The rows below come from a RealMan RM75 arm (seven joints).
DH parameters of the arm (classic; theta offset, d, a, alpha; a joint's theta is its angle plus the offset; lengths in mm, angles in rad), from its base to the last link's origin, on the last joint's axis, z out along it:
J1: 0 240.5 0 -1.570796
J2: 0 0 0 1.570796
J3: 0 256 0 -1.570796
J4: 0 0 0 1.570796
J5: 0 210 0 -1.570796
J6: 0 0 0 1.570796
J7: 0 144 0 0
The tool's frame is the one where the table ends.
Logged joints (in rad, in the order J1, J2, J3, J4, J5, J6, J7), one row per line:
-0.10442, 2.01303, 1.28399, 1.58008, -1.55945, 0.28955, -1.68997
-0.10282, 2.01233, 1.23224, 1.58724, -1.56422, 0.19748, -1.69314
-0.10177, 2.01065, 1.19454, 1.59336, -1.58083, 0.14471, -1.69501
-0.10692, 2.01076, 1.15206, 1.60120, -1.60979, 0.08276, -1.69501
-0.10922, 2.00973, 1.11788, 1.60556, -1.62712, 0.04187, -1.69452
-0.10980, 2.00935, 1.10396, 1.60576, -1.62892, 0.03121, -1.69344
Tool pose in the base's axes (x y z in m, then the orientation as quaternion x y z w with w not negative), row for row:
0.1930, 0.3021, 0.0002, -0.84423, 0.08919, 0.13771, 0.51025
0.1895, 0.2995, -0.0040, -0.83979, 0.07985, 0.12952, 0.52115
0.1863, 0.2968, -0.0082, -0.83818, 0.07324, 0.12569, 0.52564
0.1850, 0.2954, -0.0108, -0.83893, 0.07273, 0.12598, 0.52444
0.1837, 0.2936, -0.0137, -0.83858, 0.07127, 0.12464, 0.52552
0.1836, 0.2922, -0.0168, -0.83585, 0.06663, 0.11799, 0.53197
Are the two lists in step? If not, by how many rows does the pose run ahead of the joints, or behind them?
The pose runs 2 rows ahead of the joints: the pose in row i belongs to the joints in row i + 2.
